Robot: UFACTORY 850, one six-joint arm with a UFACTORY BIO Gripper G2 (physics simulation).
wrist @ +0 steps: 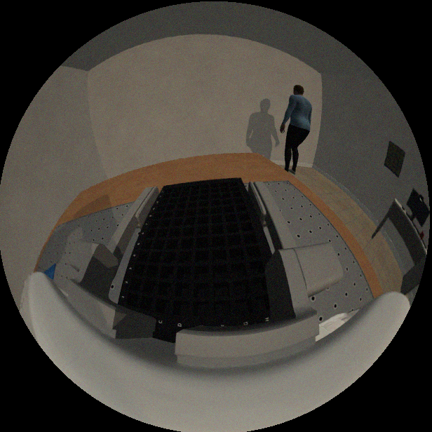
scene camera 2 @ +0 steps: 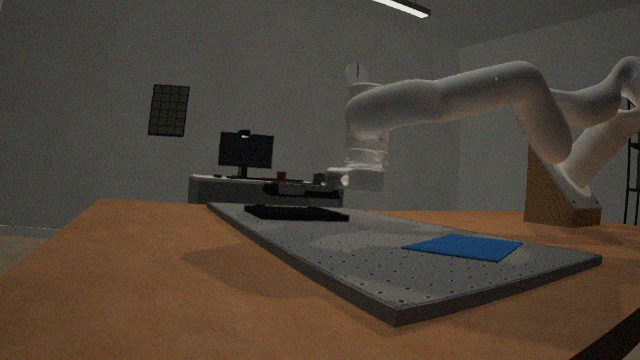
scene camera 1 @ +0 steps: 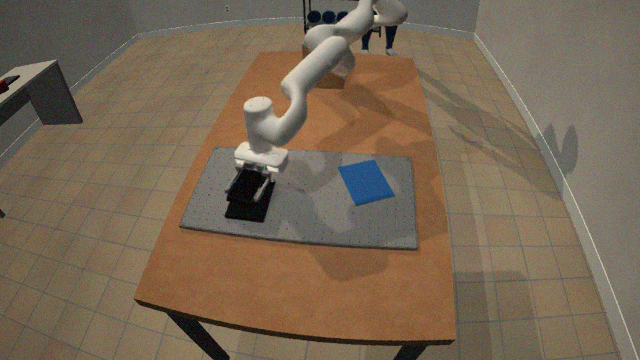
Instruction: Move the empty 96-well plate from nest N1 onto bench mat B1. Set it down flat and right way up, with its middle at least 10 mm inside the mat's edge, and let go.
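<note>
The black 96-well plate (scene camera 1: 248, 185) (scene camera 2: 327, 194) (wrist: 200, 250) is held level between the fingers of my gripper (scene camera 1: 248, 188) (wrist: 202, 200), which is shut on its long sides. The plate is a little above the black nest N1 (scene camera 1: 245, 211) (scene camera 2: 297, 214), with a gap between them in the scene camera 2 view. In the wrist view its wells face up and it hides the nest. The blue bench mat B1 (scene camera 1: 366, 182) (scene camera 2: 465, 247) lies flat to the right of the nest in the scene camera 1 view; a small blue corner shows in the wrist view.
A grey perforated board (scene camera 1: 310, 230) (scene camera 2: 350, 270) (wrist: 350, 280) carries the nest and the mat on the orange-brown table (scene camera 1: 300, 285) (scene camera 2: 125, 280). A side desk with a monitor (scene camera 2: 246, 150) stands beyond. A person (wrist: 299, 117) stands past the table in the wrist view.
</note>
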